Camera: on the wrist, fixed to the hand. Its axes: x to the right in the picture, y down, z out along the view.
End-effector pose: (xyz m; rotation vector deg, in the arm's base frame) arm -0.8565 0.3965 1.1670 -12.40 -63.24 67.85
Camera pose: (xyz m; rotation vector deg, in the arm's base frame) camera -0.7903 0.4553 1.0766 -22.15 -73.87 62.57
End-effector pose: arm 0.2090 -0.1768 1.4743 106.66 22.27 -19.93
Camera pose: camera 0.2269 -0.0770 1.5500 93.10 20.00 -18.03
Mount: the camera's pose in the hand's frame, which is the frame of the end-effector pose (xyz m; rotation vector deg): -0.0065 0.0422 -0.1191 -13.43 -2.97 1.80
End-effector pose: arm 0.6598 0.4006 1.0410 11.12 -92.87 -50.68
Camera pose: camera 0.7832 0.3821 1.0616 -1.04 -88.74 -60.37
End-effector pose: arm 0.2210 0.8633 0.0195 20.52 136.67 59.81
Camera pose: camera 0.1628 0.8164 0.1216 19.14 125.39 74.29
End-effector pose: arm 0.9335 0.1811 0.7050 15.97 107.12 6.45
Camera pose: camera 0.8282 0.2277 0.7574 8.46 102.06 19.50
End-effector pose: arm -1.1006 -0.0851 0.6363 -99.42 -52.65 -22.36
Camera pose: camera -1.0524 -0.2015 0.6475 -113.40 -52.16 -25.70
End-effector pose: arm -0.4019 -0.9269 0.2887 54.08 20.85 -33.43
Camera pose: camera -0.3861 -0.8060 0.2548 40.51 20.73 -29.97
